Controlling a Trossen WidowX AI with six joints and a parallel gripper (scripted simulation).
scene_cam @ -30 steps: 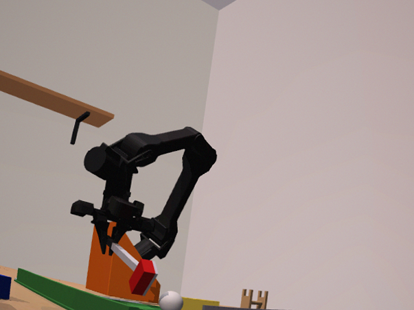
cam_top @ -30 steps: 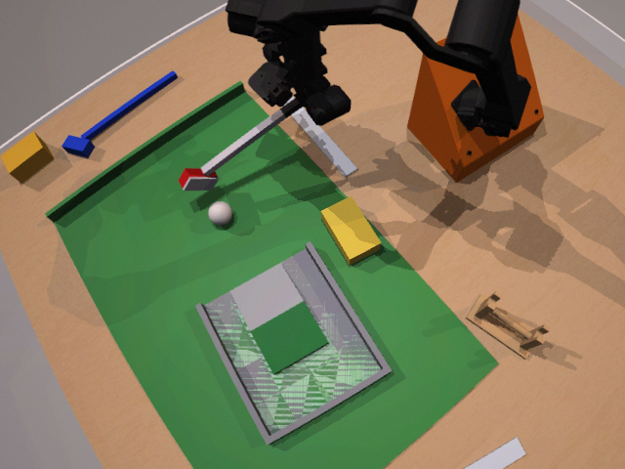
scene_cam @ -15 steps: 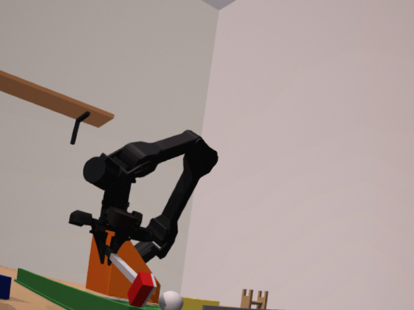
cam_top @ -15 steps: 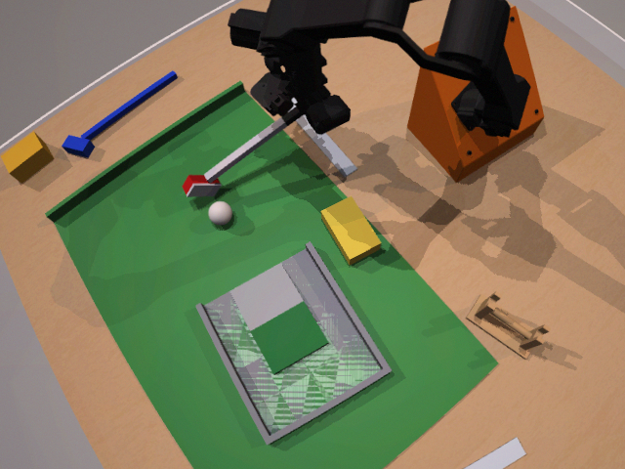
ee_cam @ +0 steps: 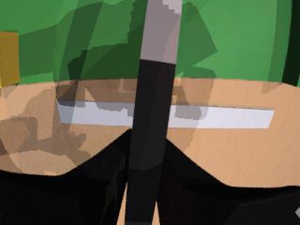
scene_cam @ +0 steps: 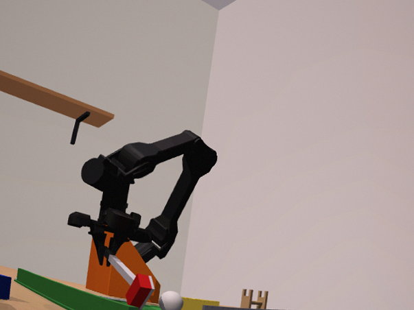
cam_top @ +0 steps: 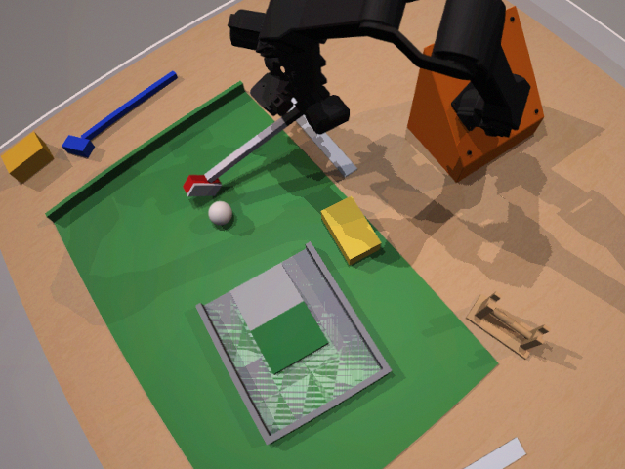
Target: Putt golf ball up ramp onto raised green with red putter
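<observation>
The red putter lies 110 mm ahead of my gripper tip, 30 mm to the right of it and 10 mm below it. The rest, counted from my gripper tip: white golf ball 230 mm ahead, 50 mm below; dark green wall 240 mm ahead, 230 mm to the right, 60 mm below; green mat 280 mm ahead, 130 mm to the left, 70 mm below.
</observation>
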